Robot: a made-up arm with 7 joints. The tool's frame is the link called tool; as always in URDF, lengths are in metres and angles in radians. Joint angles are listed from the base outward.
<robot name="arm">
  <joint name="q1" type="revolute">
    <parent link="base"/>
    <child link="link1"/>
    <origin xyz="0 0 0.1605" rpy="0 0 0"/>
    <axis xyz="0 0 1"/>
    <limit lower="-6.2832" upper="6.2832"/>
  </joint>
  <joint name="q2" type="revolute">
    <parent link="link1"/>
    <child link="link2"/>
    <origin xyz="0 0 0" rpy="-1.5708 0 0"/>
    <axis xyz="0 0 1"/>
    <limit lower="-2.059" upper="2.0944"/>
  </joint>
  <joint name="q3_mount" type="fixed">
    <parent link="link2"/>
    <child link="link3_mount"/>
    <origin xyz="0 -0.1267 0" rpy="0 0 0"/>
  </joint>
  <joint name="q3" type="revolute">
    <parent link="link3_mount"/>
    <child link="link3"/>
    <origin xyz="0 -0.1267 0" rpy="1.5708 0 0"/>
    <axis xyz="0 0 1"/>
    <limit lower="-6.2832" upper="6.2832"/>
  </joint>
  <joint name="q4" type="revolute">
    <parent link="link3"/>
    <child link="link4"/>
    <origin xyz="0.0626 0 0" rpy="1.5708 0 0"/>
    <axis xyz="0 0 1"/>
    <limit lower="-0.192" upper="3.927"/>
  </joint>
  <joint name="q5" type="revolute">
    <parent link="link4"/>
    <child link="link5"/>
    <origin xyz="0.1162 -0.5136 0" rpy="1.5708 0 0"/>
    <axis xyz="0 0 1"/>
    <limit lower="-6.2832" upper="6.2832"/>
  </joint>
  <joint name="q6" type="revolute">
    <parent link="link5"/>
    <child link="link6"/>
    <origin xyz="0 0 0" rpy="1.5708 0 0"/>
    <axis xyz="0 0 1"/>
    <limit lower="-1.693" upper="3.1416"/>
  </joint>
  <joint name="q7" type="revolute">
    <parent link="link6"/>
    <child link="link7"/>
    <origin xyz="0.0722 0.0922 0" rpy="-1.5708 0 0"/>
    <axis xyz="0 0 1"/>
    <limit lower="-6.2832" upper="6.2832"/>
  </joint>
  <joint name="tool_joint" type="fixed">
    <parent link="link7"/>
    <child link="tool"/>
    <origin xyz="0 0 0" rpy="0 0 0"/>
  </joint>
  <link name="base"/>
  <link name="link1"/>
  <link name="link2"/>
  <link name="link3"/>
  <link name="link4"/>
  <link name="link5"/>
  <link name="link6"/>
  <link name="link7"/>
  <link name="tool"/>
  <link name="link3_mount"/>
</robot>
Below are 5 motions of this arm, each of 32 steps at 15 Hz.
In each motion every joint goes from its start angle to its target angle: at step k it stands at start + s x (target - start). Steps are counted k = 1, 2, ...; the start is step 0. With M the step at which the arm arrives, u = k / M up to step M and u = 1 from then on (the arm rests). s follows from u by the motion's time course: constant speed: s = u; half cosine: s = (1 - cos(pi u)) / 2; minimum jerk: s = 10 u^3 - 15 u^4 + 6 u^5.
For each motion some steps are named. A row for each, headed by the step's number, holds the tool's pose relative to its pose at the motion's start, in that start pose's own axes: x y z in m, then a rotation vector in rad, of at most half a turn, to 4 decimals.
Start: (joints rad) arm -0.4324 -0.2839 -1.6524 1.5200 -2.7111 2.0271 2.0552
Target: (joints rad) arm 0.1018 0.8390 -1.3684 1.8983 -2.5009 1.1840 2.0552
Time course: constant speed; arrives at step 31
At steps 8, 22, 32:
8: 0.2449 -0.0675 -0.0822 0.2685 0.0230 0.2951
22: 0.6819 0.0559 -0.2882 0.7836 0.1482 0.7909
32: 0.8810 0.2917 -0.4254 1.1302 0.3205 1.0724

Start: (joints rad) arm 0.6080 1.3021 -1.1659 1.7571 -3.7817 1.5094 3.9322
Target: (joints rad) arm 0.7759 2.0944 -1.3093 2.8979 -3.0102 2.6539 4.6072
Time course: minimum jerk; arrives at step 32
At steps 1, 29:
1: 0.0001 0.0000 0.0002 0.0004 0.0004 0.0000
29: 0.1516 -0.6230 0.3285 1.9626 1.0259 0.5818

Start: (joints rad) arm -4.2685 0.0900 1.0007 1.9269 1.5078 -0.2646 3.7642
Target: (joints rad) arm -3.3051 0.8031 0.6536 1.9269 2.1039 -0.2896 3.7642
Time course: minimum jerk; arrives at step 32
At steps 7, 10, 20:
7: -0.0126 -0.0339 0.0117 0.0637 -0.0114 0.0836
10: -0.0275 -0.0909 0.0256 0.1620 -0.0335 0.1971
20: -0.0418 -0.4751 -0.0163 0.7300 -0.2497 0.5965

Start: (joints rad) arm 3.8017 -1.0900 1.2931 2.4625 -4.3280 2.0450 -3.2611
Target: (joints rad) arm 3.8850 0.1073 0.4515 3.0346 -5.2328 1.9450 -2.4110
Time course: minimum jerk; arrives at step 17
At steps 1, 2, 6, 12, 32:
1: 0.0005 0.0009 -0.0018 0.0023 -0.0022 0.0009
2: 0.0039 0.0062 -0.0129 0.0165 -0.0158 0.0067
6: 0.1029 0.0881 -0.2177 0.2565 -0.3275 0.1761
12: 0.5654 0.1031 -0.5754 0.4689 -1.3256 1.0906
32: 0.6962 0.0672 -0.6098 0.4348 -1.5483 1.4121

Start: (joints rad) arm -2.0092 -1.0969 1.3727 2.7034 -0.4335 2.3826 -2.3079
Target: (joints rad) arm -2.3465 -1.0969 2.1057 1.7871 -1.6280 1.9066 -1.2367
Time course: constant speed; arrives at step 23
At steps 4, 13, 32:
4: -0.0021 0.0980 0.0595 0.1743 -0.1153 0.1591
13: 0.0711 0.2900 0.2150 0.3727 -0.5962 0.3345
32: 0.2709 0.4181 0.3936 0.0795 -1.1734 0.2181

